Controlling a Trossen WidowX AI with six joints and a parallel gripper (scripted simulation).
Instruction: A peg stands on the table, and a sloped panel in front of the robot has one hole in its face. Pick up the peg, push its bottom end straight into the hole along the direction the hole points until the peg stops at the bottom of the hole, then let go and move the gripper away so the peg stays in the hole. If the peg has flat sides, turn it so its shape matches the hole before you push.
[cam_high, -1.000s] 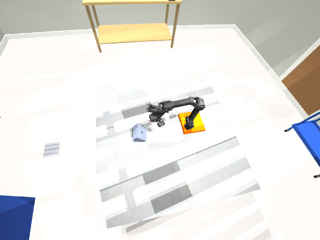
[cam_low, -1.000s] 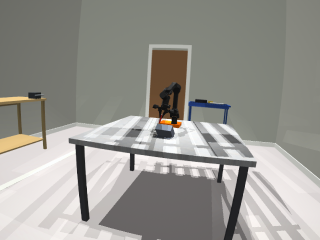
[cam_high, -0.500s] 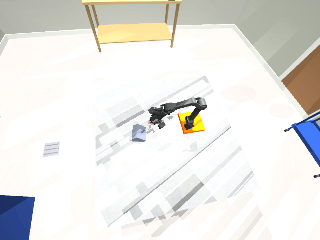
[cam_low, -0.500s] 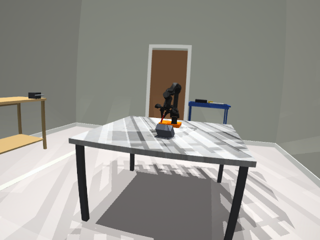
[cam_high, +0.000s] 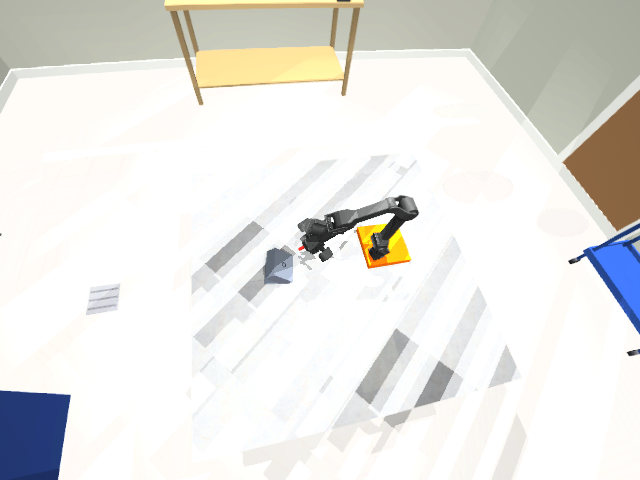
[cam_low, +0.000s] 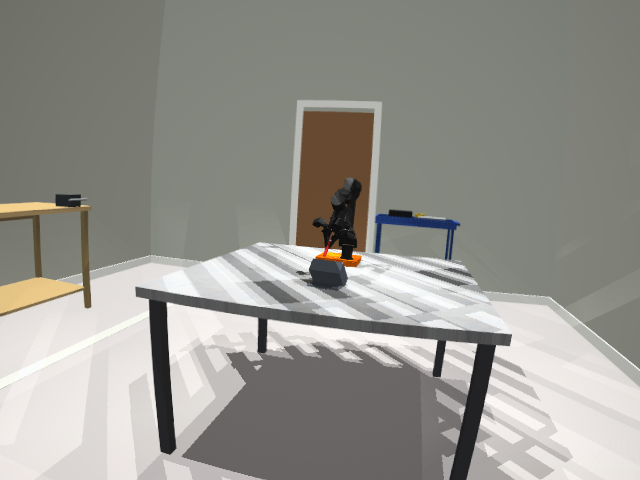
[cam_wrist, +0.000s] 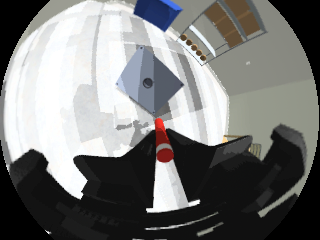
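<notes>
My gripper tip is now 12 cm short of the sloped panel, 9 cm above it and 1 cm to the right of it. The rest, counted from my gripper tip: red peg 1 cm behind, 1 cm above.
</notes>
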